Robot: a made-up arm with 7 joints.
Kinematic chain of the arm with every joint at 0, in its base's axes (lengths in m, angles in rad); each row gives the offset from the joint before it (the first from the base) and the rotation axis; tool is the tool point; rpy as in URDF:
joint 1: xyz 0 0 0.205 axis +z
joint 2: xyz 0 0 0 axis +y
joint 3: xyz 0 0 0.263 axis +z
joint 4: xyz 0.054 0 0 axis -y
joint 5: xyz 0.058 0 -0.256 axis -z
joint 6: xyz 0 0 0 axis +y
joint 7: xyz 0.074 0 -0.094 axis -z
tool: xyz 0 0 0 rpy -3.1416 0 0
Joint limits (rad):
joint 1: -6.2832..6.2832
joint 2: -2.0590..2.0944
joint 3: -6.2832..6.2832
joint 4: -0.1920..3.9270
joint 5: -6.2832..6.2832
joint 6: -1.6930..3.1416
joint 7: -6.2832..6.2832
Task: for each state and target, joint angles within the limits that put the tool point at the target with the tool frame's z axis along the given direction. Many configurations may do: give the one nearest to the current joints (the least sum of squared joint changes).
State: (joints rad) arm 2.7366 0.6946 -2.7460 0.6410 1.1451 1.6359 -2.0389
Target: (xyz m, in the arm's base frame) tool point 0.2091 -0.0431 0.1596 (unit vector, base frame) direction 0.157 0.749 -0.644
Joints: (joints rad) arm 2.4950 0.1559 -2.8795 0.3091 1.1005 1.0606 -2.0389
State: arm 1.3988 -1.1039 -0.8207 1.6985 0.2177 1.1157 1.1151
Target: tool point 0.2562 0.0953 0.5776 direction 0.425 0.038 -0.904
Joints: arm 1.2414 -0.4263 -0.4744 1.6899 -0.4654 1.6913 1.1151
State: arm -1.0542 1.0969 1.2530 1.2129 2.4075 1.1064 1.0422
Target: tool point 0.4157 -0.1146 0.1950 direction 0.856 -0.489 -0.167
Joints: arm -1.4879 1.1806 1.4493 0.9231 3.4365 1.1532 1.0422
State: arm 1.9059 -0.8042 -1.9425 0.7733 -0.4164 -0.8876 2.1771
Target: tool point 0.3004 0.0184 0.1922 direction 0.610 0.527 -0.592
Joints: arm 1.8606 -0.5840 -1.9493 0.3098 -0.4525 -0.5397 2.1771
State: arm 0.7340 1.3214 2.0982 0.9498 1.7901 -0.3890 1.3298
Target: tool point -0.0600 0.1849 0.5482 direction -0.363 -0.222 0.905
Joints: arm 0.8015 1.5600 2.7810 1.0048 2.1250 0.2633 1.3298
